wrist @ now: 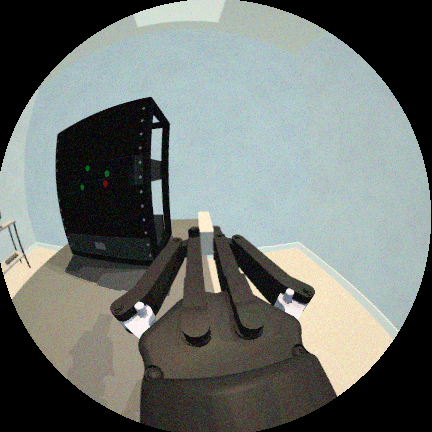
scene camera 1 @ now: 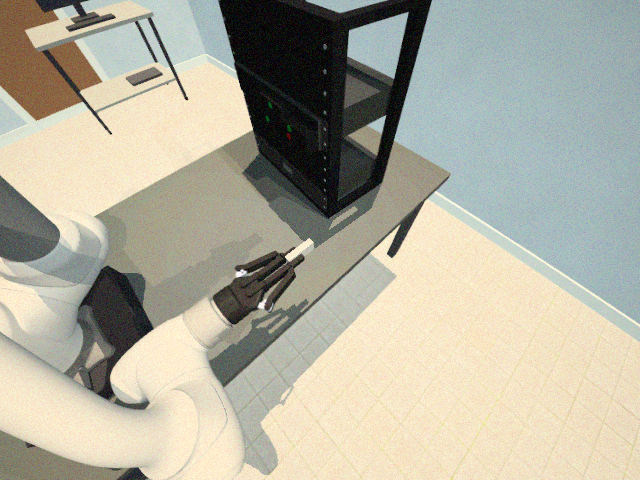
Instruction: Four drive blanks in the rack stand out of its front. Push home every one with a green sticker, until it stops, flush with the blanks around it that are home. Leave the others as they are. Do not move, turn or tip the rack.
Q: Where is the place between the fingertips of the gripper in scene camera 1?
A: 311,243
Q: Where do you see a black rack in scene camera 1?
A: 304,95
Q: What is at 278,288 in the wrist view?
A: The gripper.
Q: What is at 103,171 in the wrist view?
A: A black rack.
